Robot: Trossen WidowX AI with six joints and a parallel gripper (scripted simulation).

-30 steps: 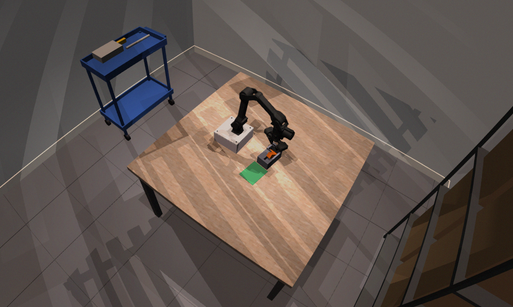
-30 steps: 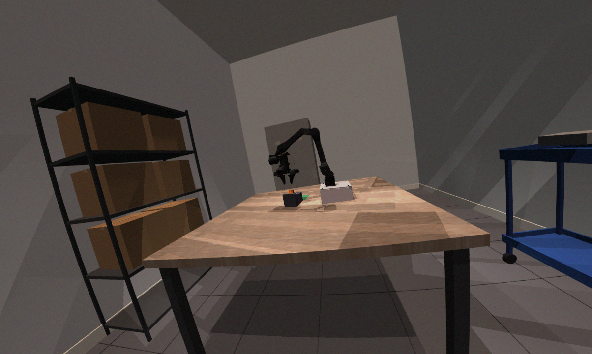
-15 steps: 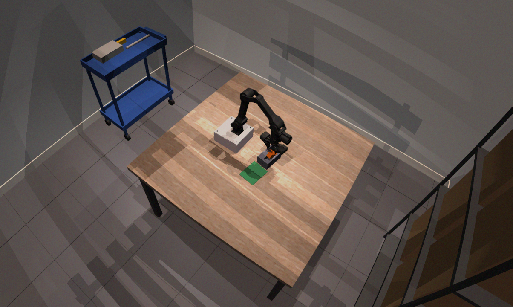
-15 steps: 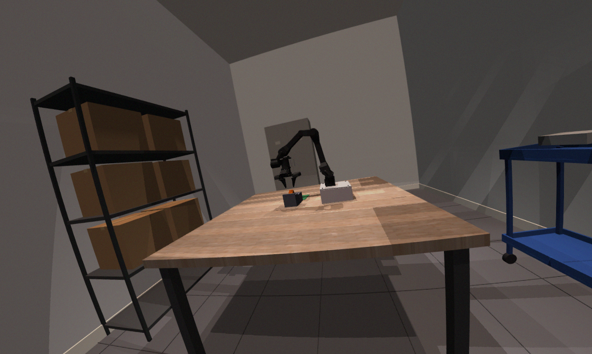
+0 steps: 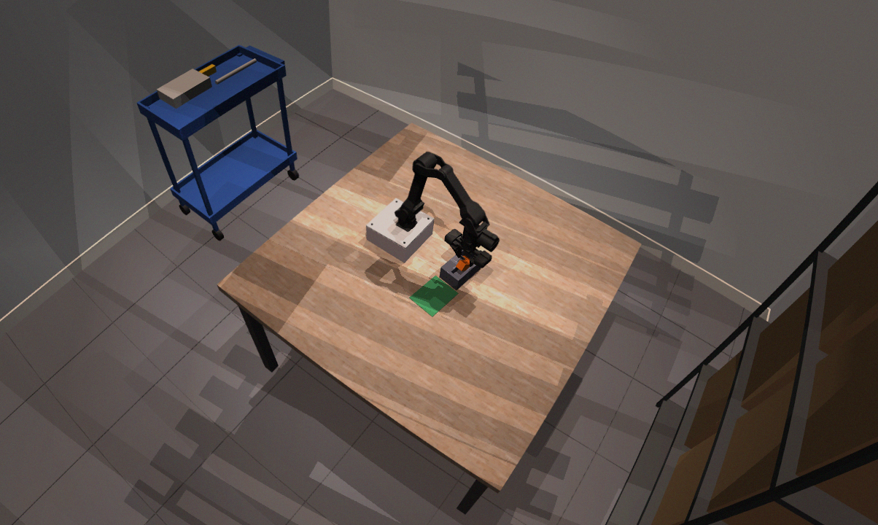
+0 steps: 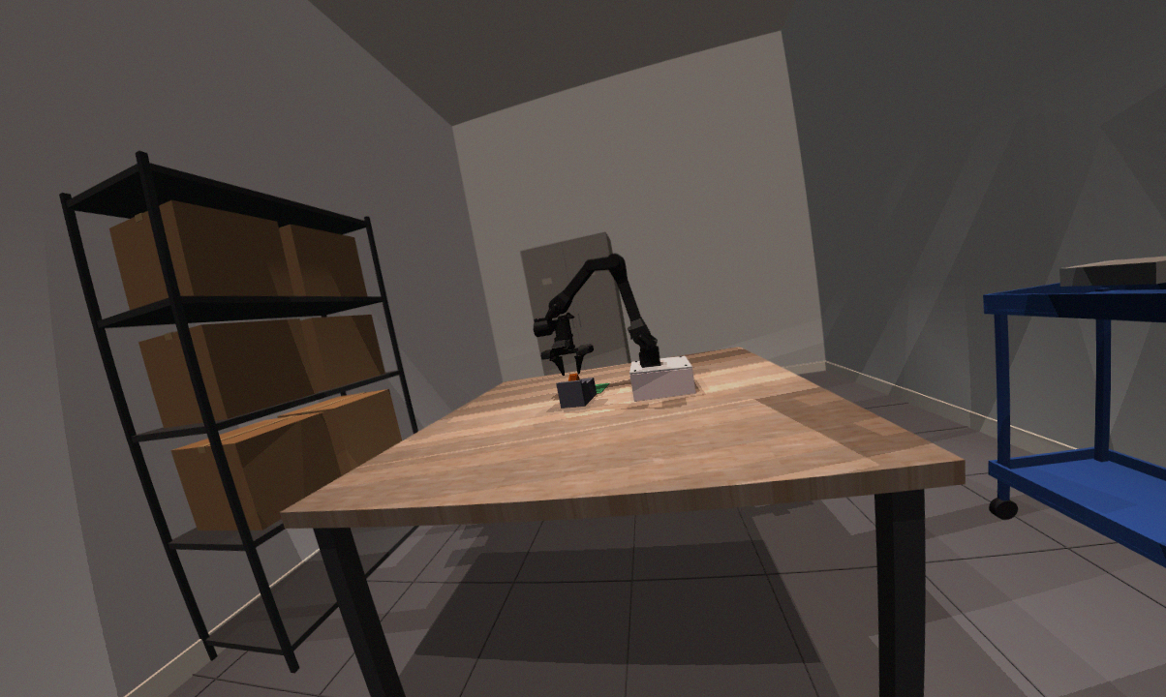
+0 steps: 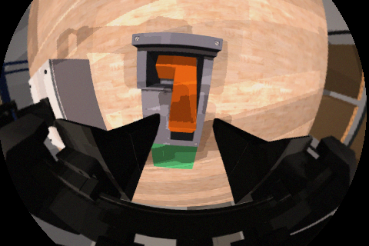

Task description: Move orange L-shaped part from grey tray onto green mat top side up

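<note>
Right now my gripper tip is 1 cm past the orange L-shaped part, 4 cm to the right of it and 6 cm above it. Round my gripper tip: green mat 4 cm behind, 14 cm to the right, 11 cm below.
</note>
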